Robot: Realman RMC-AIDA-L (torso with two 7-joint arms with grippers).
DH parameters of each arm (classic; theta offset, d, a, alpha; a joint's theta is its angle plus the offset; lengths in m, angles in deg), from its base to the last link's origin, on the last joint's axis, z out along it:
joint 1: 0 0.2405 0 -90
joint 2: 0 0 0 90
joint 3: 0 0.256 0 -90
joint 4: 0 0 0 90
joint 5: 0 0.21 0 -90
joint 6: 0 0 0 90
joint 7: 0 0.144 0 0
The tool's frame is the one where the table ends.
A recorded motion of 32 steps. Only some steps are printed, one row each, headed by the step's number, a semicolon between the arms.
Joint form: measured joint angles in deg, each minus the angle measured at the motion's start. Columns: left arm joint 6, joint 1, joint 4, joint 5, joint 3, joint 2, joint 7; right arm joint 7, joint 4, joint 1, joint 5, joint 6, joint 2, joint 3.
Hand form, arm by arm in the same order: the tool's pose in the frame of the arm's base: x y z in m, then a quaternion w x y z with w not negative. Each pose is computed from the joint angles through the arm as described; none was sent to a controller.
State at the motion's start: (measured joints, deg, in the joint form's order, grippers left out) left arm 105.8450 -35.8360 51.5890 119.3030 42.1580 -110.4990 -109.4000; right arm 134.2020 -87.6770 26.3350 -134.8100 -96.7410 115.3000 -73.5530
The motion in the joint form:
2: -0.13 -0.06 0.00 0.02 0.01 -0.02 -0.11; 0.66 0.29 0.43 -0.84 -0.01 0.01 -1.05
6: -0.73 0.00 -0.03 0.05 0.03 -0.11 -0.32; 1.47 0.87 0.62 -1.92 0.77 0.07 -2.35
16: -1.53 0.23 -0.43 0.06 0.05 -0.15 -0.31; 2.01 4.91 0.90 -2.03 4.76 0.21 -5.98
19: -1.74 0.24 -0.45 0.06 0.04 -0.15 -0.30; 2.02 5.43 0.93 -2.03 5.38 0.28 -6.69
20: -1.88 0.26 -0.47 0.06 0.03 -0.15 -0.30; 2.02 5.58 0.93 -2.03 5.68 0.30 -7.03
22: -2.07 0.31 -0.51 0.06 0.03 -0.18 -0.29; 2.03 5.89 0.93 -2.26 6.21 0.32 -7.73
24: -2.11 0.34 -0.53 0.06 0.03 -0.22 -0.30; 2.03 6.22 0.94 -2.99 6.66 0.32 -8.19
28: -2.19 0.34 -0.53 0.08 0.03 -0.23 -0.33; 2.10 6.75 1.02 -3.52 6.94 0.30 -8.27
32: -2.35 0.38 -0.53 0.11 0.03 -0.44 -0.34; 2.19 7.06 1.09 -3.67 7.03 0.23 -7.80
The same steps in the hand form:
2: -0.2228 0.3479 0.0826 0.02965 -0.94378 -0.28929 -0.15722; 0.1848 0.3262 0.0417 0.12820 -0.95078 0.25884 -0.11216
6: -0.2235 0.3489 0.0820 0.03372 -0.94256 -0.29256 -0.15764; 0.1861 0.3270 0.0371 0.12960 -0.94860 0.26155 -0.12233
16: -0.2260 0.3494 0.0808 0.03836 -0.94057 -0.29782 -0.15864; 0.1921 0.3293 0.0181 0.12113 -0.94712 0.26729 -0.12976
19: -0.2263 0.3499 0.0808 0.04014 -0.94034 -0.29821 -0.15880; 0.1925 0.3292 0.0146 0.11923 -0.94746 0.26624 -0.13121
20: -0.2266 0.3501 0.0809 0.04132 -0.94012 -0.29869 -0.15894; 0.1925 0.3292 0.0132 0.11887 -0.94774 0.26513 -0.13177
22: -0.2270 0.3503 0.0806 0.04261 -0.93975 -0.29952 -0.15921; 0.1931 0.3291 0.0105 0.11863 -0.94788 0.26304 -0.13513
24: -0.2272 0.3502 0.0803 0.04260 -0.93953 -0.30006 -0.15946; 0.1952 0.3296 0.0092 0.12127 -0.94687 0.26211 -0.14156
28: -0.2272 0.3504 0.0802 0.04318 -0.93939 -0.30047 -0.15938; 0.1977 0.3304 0.0087 0.12309 -0.94526 0.26463 -0.14594
32: -0.2272 0.3502 0.0788 0.04314 -0.93895 -0.30139 -0.16025; 0.1993 0.3316 0.0102 0.12596 -0.94371 0.26904 -0.14545

